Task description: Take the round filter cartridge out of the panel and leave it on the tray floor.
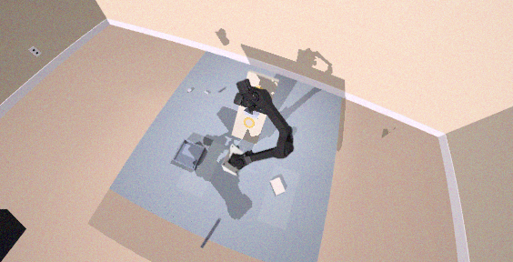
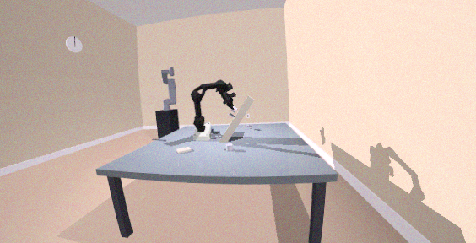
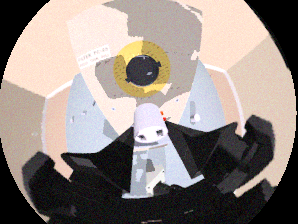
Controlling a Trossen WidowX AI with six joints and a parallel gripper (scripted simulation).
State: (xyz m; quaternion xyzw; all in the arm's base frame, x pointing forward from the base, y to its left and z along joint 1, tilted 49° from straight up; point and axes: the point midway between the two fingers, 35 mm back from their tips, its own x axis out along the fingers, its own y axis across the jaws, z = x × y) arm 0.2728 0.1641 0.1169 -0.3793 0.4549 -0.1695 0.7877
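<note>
Now: the shallow grey tray 37 cm behind my gripper tip, 26 cm to the left of it and 25 cm below it. From my gripper tip the other things lie so: beige block 31 cm behind, 33 cm to the right, 25 cm below; then white round filter cartridge right at my gripper tip.
</note>
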